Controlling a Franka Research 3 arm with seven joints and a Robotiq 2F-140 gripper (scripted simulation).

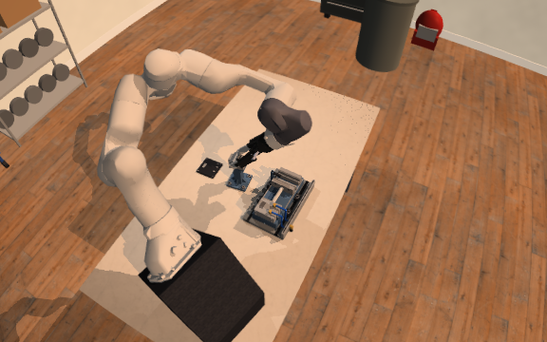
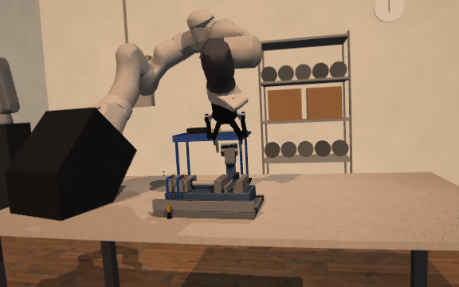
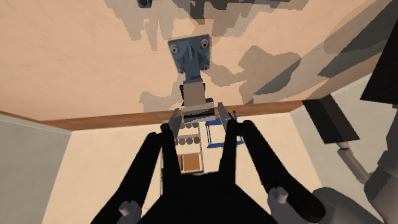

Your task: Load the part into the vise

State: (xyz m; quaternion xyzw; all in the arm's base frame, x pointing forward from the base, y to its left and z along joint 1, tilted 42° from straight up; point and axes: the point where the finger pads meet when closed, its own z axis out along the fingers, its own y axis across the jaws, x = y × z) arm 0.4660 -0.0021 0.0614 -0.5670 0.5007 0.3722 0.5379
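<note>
The part is 2 cm below my hand and 1 cm to the left of it. Also, from my hand: vise 19 cm to the right, 14 cm below, 3 cm behind; then dark infeed plate 17 cm to the left, 17 cm below, 1 cm ahead.
</note>
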